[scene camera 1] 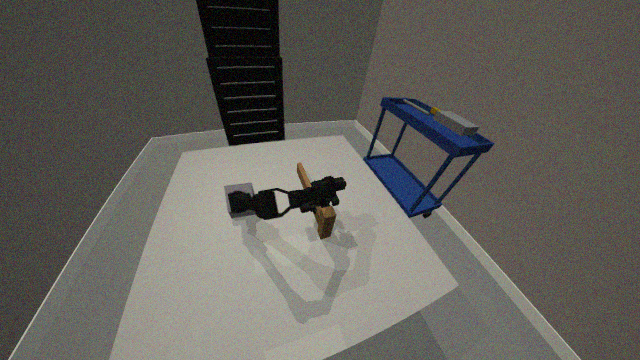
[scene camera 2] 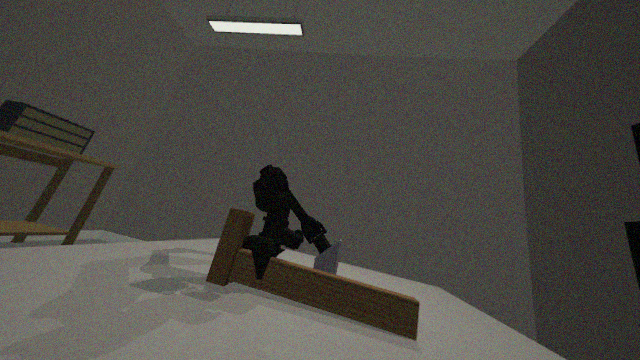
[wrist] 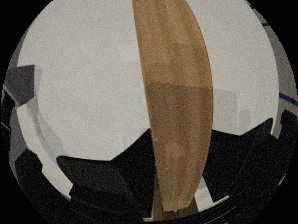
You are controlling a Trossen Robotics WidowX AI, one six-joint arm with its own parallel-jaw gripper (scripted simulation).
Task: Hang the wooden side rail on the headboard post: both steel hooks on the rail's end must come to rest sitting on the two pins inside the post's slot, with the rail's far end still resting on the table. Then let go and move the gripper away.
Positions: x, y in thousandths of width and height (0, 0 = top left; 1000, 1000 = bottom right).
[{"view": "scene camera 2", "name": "my gripper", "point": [409, 774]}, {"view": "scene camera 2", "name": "wooden side rail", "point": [596, 857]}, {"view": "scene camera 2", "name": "headboard post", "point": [374, 618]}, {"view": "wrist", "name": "my gripper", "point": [565, 583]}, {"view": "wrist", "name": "wooden side rail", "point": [589, 292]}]
